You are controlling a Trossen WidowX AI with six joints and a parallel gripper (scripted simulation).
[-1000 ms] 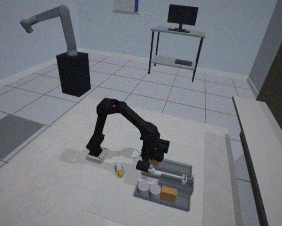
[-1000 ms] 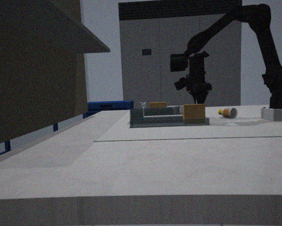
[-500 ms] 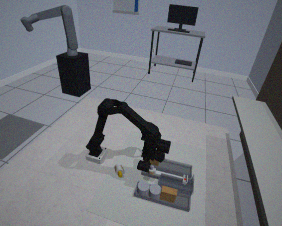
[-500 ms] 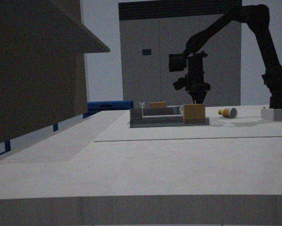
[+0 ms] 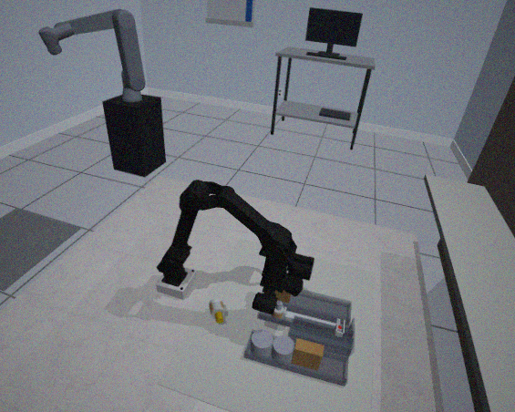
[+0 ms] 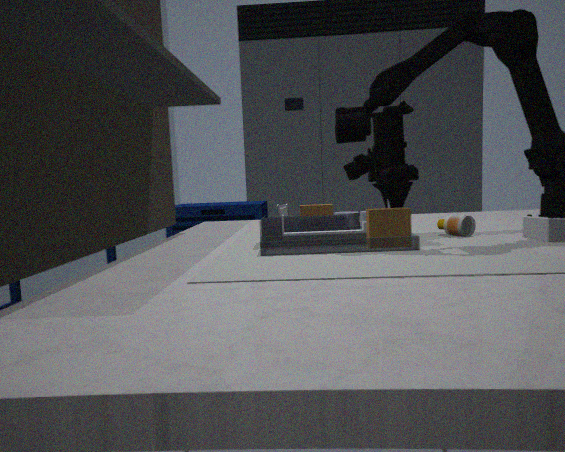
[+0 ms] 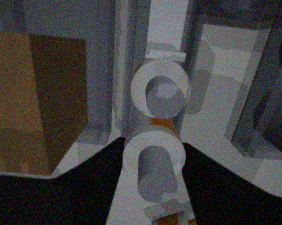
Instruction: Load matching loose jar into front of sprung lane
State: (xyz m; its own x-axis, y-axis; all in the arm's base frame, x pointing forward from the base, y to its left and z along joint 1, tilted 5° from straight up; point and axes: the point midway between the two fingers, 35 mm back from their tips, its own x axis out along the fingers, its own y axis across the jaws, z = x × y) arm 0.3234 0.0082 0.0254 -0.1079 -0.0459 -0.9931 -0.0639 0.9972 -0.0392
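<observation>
The sprung lane lies 150 mm ahead of my gripper tip, 30 mm below it and 20 mm to the right of it. Round my gripper tip: shelf unit: 510 mm ahead, 320 mm above, 20 mm to the left; then red mark: 220 mm ahead, 20 mm to the right, 20 mm above.
</observation>
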